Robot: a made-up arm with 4 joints.
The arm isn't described. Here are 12 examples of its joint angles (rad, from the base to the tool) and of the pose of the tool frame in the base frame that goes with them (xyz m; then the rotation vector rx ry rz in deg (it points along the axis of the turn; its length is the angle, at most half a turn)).
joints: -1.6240 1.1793 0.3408 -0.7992
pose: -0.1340 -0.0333 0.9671 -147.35 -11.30 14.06
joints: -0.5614 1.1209 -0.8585 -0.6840
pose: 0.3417 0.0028 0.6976 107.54 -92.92 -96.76
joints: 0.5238 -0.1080 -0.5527 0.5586
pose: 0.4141 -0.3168 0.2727 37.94 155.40 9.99
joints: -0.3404 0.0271 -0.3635 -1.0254
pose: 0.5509 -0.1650 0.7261 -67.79 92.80 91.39
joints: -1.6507 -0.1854 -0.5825 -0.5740
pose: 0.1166 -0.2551 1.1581 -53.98 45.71 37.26
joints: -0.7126 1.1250 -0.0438 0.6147
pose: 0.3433 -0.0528 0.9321 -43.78 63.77 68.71
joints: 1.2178 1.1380 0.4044 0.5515
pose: 0.2892 -0.0943 0.2427 53.10 116.39 101.47
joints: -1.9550 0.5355 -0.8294 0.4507
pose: -0.0034 -0.1523 1.1084 -35.32 42.08 17.87
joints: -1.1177 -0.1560 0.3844 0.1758
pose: 0.1863 -0.2959 1.1347 -19.79 18.13 19.84
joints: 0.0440 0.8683 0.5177 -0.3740
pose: 0.4760 -0.0875 0.7499 -58.28 47.06 97.68
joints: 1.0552 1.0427 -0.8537 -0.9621
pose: 0.0992 -0.0023 0.3084 1.61 -31.62 -124.31
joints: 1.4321 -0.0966 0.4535 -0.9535
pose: 0.1909 -0.1948 0.1146 18.75 -130.04 -119.17
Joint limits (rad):
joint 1: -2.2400..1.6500
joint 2: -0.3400..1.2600
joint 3: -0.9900..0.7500
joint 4: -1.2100..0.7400
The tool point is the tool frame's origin. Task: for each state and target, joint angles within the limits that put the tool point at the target. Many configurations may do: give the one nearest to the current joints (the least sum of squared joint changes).
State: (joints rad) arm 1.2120 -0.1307 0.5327 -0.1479
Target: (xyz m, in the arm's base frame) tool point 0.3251 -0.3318 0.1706
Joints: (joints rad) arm 1.1122 -0.3400 0.2757 0.0792
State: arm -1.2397 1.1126 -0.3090 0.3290
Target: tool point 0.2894 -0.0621 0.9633
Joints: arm -1.1631 1.0085 -0.7028 0.5903
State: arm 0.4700 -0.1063 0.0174 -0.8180
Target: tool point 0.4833 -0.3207 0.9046
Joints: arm -0.3889 -0.3400 0.3993 0.0111
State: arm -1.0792 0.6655 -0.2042 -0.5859
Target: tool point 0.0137 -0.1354 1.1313
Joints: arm -1.3676 0.4158 0.4821 -0.4875
